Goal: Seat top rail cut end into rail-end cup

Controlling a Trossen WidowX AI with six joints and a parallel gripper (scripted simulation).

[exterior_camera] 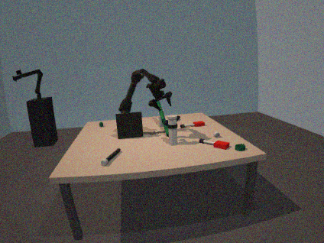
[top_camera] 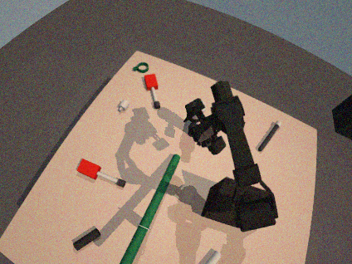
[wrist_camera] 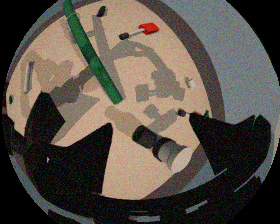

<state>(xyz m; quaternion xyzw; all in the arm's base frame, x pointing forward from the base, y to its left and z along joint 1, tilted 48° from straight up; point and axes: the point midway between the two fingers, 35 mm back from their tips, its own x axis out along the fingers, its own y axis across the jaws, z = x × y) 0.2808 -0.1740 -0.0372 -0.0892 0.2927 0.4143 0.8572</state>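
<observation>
Now: gripper tip 100 mm above the rail-end cup and 80 mm to the left of it. Round my gripper tip: white cylinder: 440 mm to the left, 260 mm behind, 210 mm below; dark cylinder: 500 mm to the left, 230 mm ahead, 210 mm below.
</observation>
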